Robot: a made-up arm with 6 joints.
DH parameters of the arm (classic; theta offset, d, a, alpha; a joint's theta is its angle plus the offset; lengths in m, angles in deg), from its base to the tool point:
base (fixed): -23.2 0 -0.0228 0
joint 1: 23.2 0.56 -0.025 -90
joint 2: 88.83 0 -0.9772 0
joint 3: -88.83 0.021 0.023 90
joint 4: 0 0.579 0.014 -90
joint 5: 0 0.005 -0.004 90
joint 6: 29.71 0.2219 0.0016 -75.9
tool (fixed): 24.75 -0.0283 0 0
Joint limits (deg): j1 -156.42..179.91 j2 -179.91..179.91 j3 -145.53..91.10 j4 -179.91..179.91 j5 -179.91..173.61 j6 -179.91..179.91
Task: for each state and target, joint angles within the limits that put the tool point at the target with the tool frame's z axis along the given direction. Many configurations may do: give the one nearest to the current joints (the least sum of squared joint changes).
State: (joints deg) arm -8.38 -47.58 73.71 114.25 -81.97 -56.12
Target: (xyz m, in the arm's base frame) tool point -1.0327 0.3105 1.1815 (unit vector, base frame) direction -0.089 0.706 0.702
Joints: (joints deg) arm -23.02 -95.12 91.10 76.35 -38.33 -92.43
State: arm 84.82 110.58 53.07 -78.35 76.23 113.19
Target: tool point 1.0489 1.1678 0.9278 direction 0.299 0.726 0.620
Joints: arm 53.87 69.69 14.05 -84.17 57.34 92.10
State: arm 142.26 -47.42 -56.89 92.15 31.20 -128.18
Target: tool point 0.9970 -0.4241 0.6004 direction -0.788 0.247 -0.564
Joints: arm 159.96 -41.67 -106.57 141.56 14.36 -82.18
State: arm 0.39 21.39 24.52 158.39 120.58 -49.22
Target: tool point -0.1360 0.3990 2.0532 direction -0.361 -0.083 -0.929
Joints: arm -46.20 -6.42 -1.33 135.75 105.63 -92.30
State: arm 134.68 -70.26 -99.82 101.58 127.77 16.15
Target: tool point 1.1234 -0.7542 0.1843 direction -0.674 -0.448 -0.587
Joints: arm 155.06 -88.53 -62.82 65.28 107.58 -5.01
